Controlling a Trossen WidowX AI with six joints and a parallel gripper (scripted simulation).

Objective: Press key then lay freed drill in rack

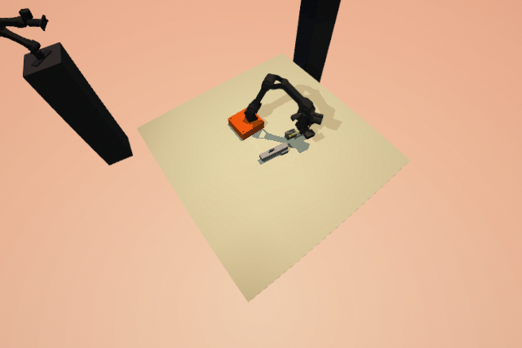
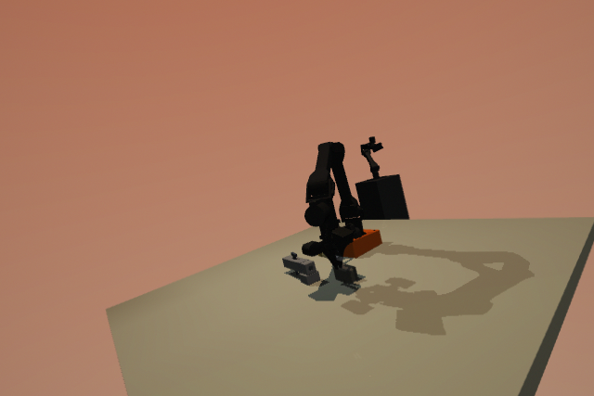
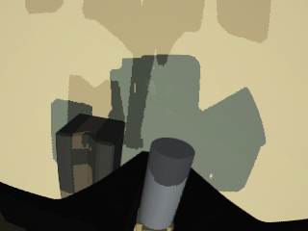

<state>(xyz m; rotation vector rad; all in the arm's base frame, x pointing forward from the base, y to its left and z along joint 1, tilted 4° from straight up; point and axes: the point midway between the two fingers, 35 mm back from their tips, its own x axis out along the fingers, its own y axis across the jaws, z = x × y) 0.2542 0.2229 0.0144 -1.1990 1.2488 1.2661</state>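
My gripper tip is 5 cm past the rack, 4 cm to the left of it and 4 cm above it. Also, from my gripper tip: light grey holder block: 21 cm to the right, 3 cm ahead, 2 cm below; then dark key: 23 cm to the right, 3 cm ahead, 1 cm below; then drill: 4 cm to the right, 3 cm above.
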